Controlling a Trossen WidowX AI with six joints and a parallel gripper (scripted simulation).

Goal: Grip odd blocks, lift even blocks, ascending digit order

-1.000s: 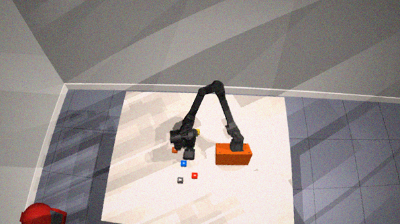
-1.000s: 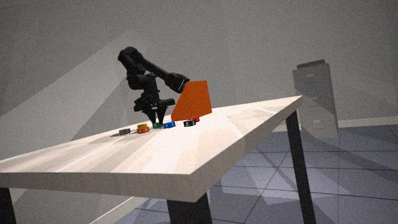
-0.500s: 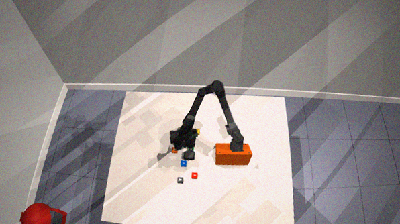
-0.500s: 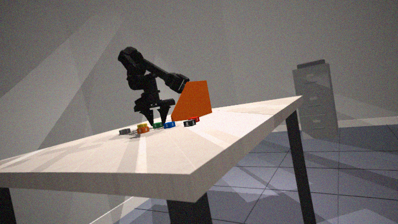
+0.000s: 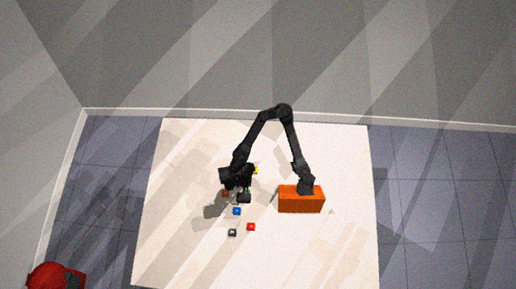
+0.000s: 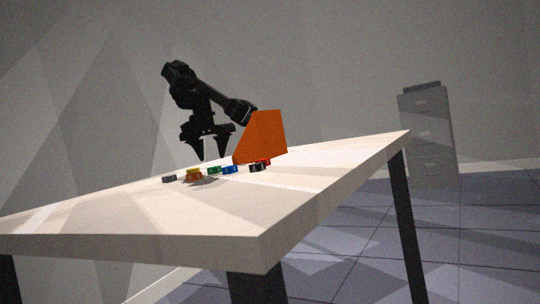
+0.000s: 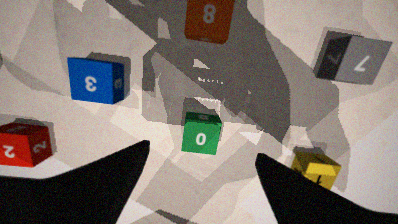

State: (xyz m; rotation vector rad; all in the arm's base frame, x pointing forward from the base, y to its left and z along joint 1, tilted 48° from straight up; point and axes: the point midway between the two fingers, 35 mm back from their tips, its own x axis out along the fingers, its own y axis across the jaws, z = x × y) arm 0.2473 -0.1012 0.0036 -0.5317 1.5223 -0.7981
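Right now my gripper tip is 3 cm above the green block. From my gripper tip the other things lie so: yellow block (4 cm behind, 12 cm to the right, 3 cm below); orange block (10 cm ahead, 3 cm below); blue block (5 cm ahead, 9 cm to the left, 3 cm below).
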